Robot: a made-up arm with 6 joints.
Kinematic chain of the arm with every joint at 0, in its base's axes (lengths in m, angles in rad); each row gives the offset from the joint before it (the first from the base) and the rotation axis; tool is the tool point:
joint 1: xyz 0 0 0.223 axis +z
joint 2: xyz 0 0.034 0 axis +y
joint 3: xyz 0 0 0.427 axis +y
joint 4: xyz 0 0 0.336 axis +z
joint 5: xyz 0 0 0 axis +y
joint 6: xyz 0 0 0.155 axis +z
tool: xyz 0 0 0
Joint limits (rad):
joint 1: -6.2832..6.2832
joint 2: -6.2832..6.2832
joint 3: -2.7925..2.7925
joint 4: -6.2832..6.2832
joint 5: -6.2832..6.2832
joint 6: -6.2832..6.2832
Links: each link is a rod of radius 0.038 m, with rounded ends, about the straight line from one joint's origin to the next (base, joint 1, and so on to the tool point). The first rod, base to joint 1, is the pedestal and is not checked.
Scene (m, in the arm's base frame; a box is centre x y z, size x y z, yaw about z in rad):
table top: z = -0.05
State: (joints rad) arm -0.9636 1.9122 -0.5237 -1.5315 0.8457 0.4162
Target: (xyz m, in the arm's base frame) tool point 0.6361 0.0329 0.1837
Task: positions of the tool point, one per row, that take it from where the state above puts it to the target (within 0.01 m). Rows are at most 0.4 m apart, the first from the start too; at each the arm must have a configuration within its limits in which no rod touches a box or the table.
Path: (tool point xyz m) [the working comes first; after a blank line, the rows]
Joints at the target: -3.0906 -0.7645 -1.5976 -1.6126 0.2242 0.4162
Straight joint move there: clear.

1: 0.2195 -0.7701 0.4533
2: 0.0216 -0.6574 0.7146
3: -0.1016 -0.4203 0.9024
4: -0.0980 -0.1293 0.9919
5: 0.0349 0.1282 0.9742
6: 0.2495 0.2796 0.8569
7: 0.4681 0.2945 0.6628
8: 0.6131 0.1924 0.4257
9: 0.6361 0.0329 0.1837

